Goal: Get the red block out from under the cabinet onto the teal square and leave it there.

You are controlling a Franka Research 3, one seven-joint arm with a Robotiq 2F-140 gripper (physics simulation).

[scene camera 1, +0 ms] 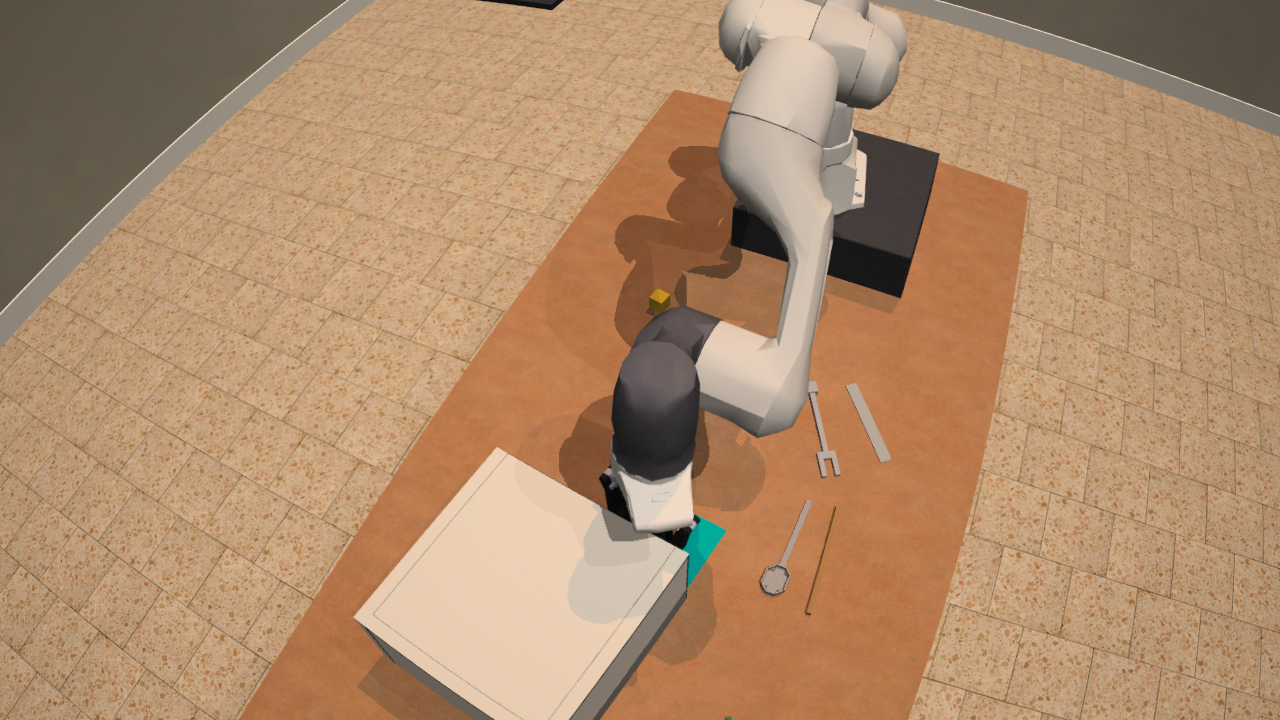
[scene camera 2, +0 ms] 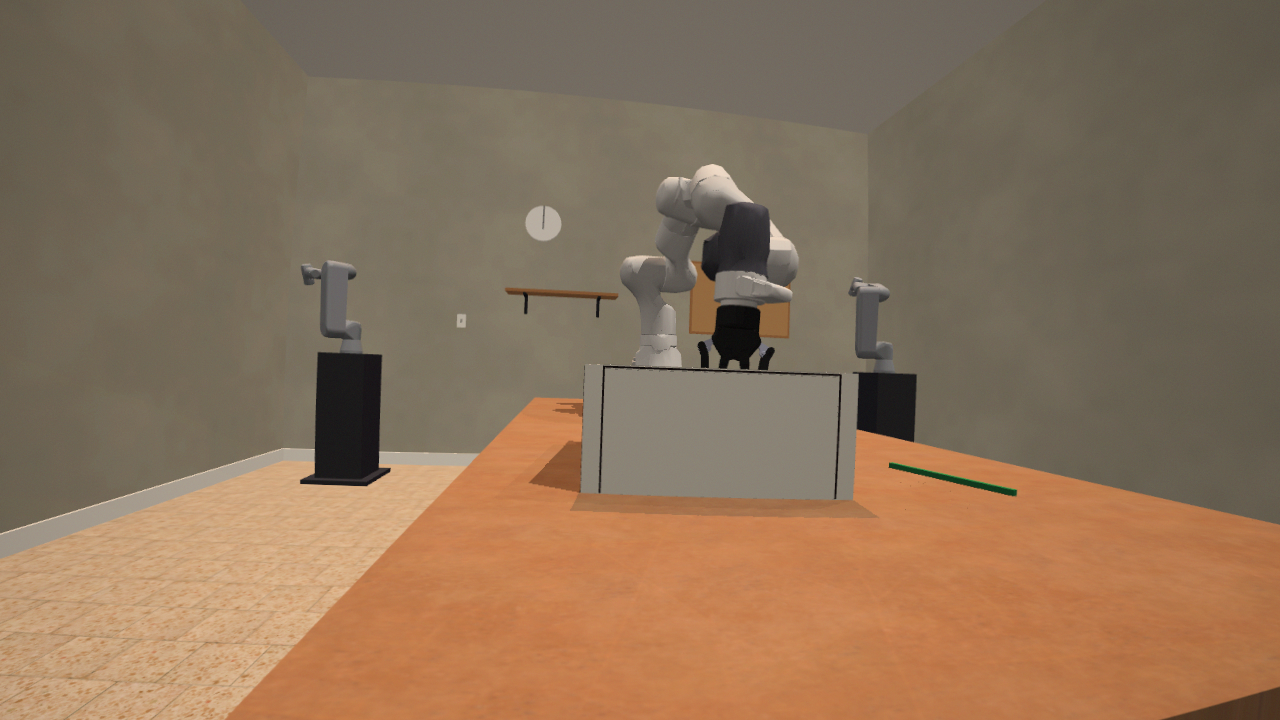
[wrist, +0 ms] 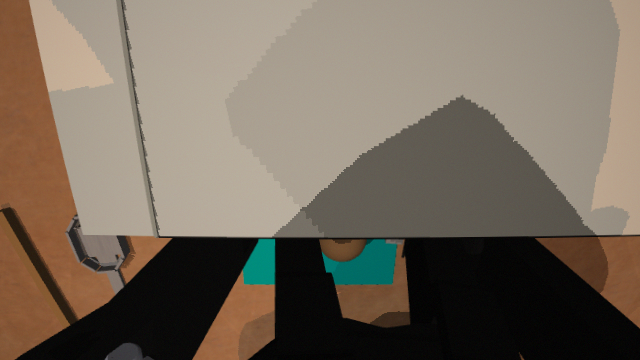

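Note:
The white cabinet [scene camera 1: 501,591] [scene camera 2: 716,429] [wrist: 400,65] stands on the table, and its top fills much of the wrist view. The red block does not show in any view. The teal square [scene camera 1: 707,541] [wrist: 370,272] lies flat at one cabinet corner, partly hidden by the cabinet and gripper. My gripper [scene camera 1: 648,514] [scene camera 2: 734,358] [wrist: 362,257] points down beside the cabinet edge, over the teal square in the wrist view. It is shut on a brown rounded thing [wrist: 344,251], mostly hidden by a finger and the cabinet top. The fingertips are hidden.
A yellow cube [scene camera 1: 659,300] lies nearer the arm's base. A grey forked tool [scene camera 1: 822,436], a flat grey bar [scene camera 1: 868,423], a round-headed grey tool [scene camera 1: 775,579] [wrist: 102,247] and a thin brown rod [scene camera 1: 821,561] [wrist: 40,262] lie beside the arm. A green rod [scene camera 2: 951,479] lies near the cabinet.

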